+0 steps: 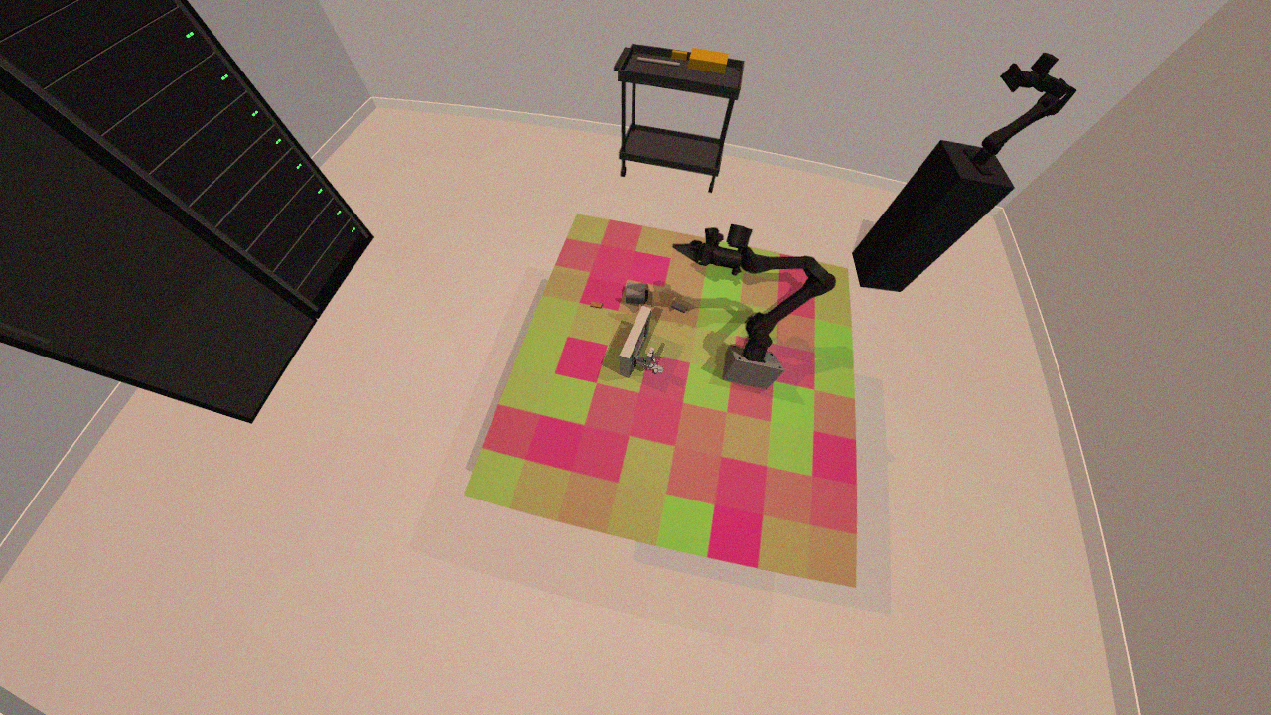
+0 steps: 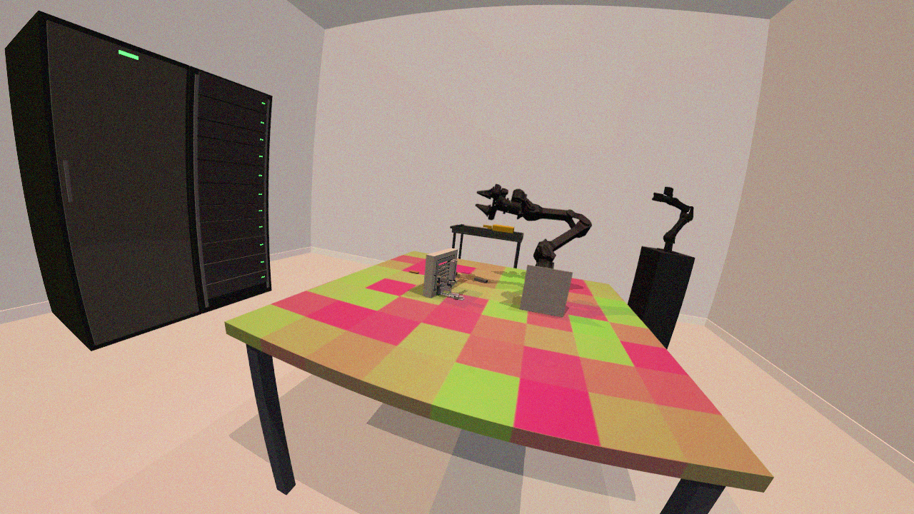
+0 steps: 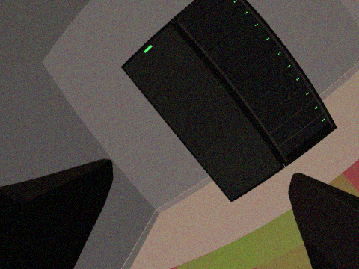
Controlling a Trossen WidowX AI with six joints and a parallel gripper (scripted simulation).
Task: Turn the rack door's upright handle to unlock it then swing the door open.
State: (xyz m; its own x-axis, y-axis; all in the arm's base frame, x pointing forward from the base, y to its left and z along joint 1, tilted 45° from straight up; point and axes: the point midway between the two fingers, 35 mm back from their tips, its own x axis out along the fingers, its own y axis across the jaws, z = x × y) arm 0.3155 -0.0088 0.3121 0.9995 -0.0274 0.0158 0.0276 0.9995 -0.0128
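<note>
Right now the upright handle is 310 mm below my gripper tip, 240 mm to the left of it and 30 mm ahead of it. Round my gripper tip: grey block (380 mm below, 120 mm ahead, 80 mm to the right); orange piece (400 mm below, 270 mm ahead, 20 mm to the right).
</note>
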